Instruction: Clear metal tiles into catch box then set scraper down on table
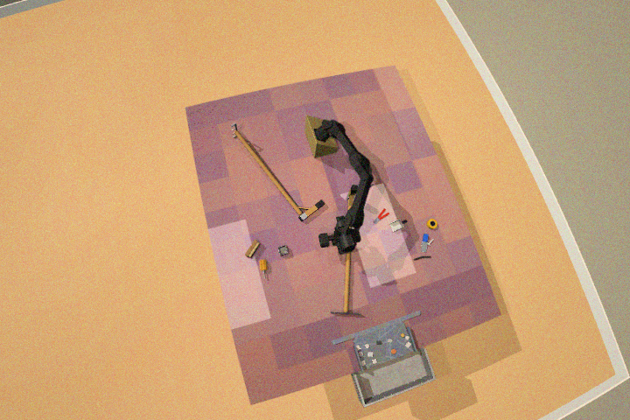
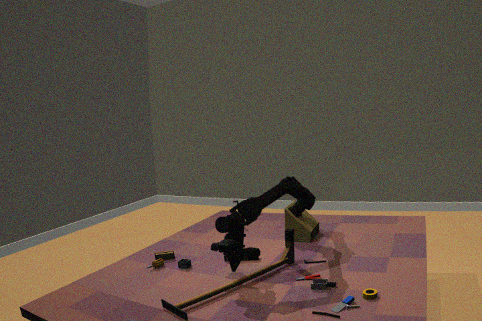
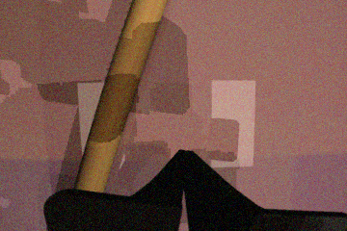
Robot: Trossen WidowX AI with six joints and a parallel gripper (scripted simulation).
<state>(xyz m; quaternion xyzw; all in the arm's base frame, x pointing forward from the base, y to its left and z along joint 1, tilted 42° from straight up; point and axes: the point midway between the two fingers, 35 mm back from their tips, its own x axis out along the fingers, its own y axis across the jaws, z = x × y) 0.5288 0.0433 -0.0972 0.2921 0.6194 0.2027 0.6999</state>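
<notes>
Now: gripper tip 5 cm to the right of the long scraper, 4 cm short of it and 3 cm below it. Round my gripper tip: grey box (26 cm to the right, 4 cm behind, 3 cm below); orange screwdriver (37 cm to the right, 2 cm below, 2 cm ahead); wooden block (40 cm to the right, 7 cm behind, 2 cm below).
</notes>
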